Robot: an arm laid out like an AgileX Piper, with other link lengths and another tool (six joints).
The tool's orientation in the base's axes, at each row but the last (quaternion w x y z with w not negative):
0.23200 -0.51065 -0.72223 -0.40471
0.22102 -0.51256 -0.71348 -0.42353
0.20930 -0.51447 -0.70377 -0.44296
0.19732 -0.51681 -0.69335 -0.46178
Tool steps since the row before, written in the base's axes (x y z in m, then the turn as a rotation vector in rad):
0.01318 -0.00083 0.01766 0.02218 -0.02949 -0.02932
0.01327 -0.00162 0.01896 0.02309 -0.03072 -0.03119
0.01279 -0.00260 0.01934 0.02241 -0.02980 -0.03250
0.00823 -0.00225 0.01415 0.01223 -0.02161 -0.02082
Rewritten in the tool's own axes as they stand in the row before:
0.00787 0.01821 -0.00962 -0.04638 0.00588 -0.00593
0.00833 0.01917 -0.01008 -0.04880 0.00587 -0.00583
0.00821 0.01932 -0.01018 -0.04902 0.00479 -0.00449
0.00623 0.01348 -0.00724 -0.03193 0.00106 -0.00543

